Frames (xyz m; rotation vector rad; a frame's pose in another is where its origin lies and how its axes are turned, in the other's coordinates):
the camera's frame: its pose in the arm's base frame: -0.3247 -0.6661 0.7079 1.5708 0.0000 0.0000
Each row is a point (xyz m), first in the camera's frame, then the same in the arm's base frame.
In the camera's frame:
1: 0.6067 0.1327 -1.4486
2: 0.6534 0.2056 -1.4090
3: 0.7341 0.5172 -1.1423
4: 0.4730 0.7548 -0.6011
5: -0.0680 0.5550 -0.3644
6: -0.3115 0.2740 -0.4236
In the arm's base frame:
1: 0.2820 0.7825 0.8406
2: 0.3287 0.7429 0.9135
3: 0.4094 0.4762 1.2251
4: 0.1483 -0.0650 1.4627
5: -0.3927 -0.3017 1.2629
6: -0.6362 -0.2425 0.9819

